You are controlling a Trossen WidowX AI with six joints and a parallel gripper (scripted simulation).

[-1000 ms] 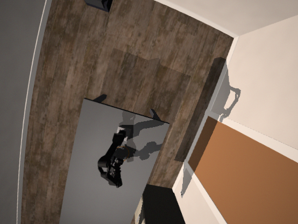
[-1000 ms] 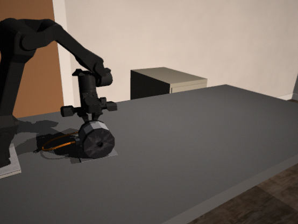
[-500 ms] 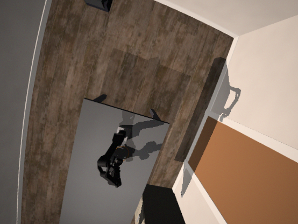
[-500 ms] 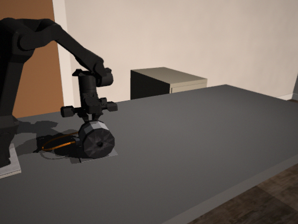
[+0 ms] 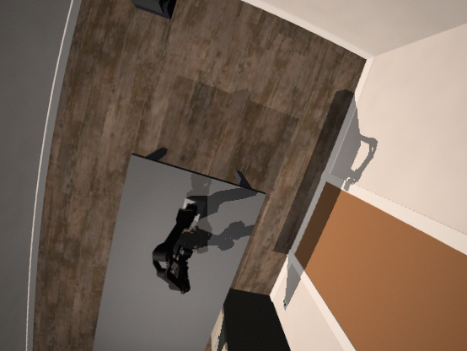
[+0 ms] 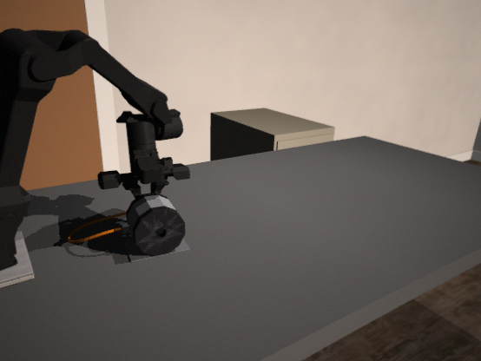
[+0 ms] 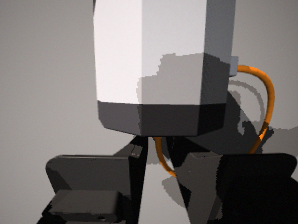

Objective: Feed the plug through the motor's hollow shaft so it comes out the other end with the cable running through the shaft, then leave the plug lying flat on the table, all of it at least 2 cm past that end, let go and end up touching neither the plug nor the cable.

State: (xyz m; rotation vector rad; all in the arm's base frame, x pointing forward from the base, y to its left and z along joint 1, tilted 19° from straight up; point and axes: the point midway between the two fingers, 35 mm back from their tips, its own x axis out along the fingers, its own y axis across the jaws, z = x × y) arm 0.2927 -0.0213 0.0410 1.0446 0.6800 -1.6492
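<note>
Right now the grey plug is 1 cm behind my hand, 3 cm to the right of it and 3 cm below it. Round my hand: thin grey plate: 2 cm behind, 7 cm to the right, 8 cm below.
</note>
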